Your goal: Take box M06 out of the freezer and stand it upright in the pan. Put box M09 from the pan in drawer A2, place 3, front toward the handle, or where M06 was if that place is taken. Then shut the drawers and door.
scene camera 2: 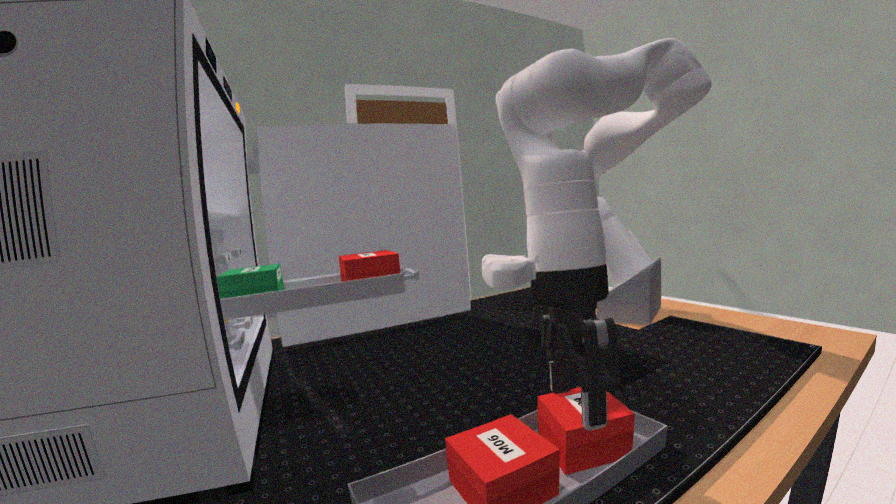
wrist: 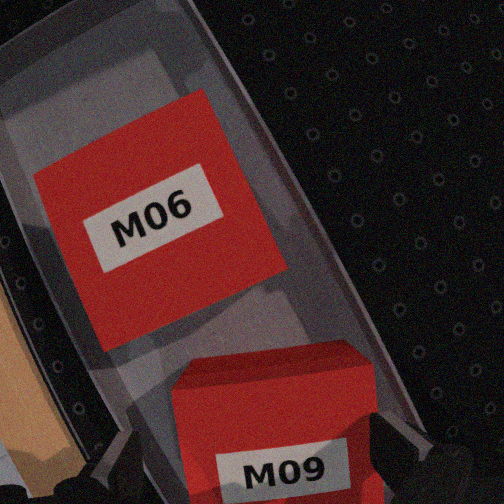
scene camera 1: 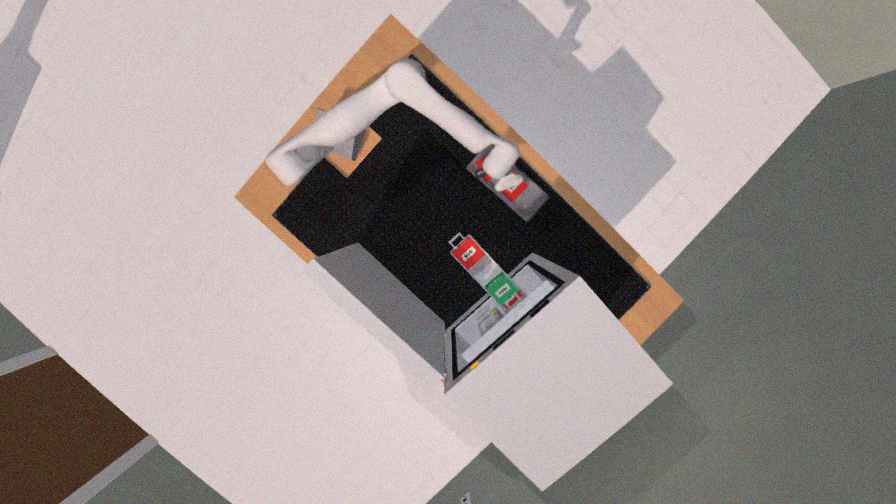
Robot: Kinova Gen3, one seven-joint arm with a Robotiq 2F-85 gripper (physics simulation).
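Note:
Red box M06 [wrist: 157,217] lies flat, label up, in the shallow grey pan [scene camera 2: 632,448]; it also shows in scene camera 2 [scene camera 2: 502,460]. Red box M09 [wrist: 280,430] sits beside it in the same pan [wrist: 280,310], also seen in scene camera 2 [scene camera 2: 585,429]. My gripper [wrist: 265,465] is lowered over M09 with a finger on each side. The right finger reaches the box edge, and a small gap shows at the left finger, so it looks open. From above, the wrist [scene camera 1: 508,178] hides the fingers.
The freezer [scene camera 2: 93,250] stands at the left with its door [scene camera 2: 363,225] swung open. One drawer [scene camera 2: 325,288] is pulled out and holds a green box [scene camera 2: 249,280] and a red box [scene camera 2: 369,264]. The table's wooden edge [scene camera 2: 783,413] runs close behind the pan.

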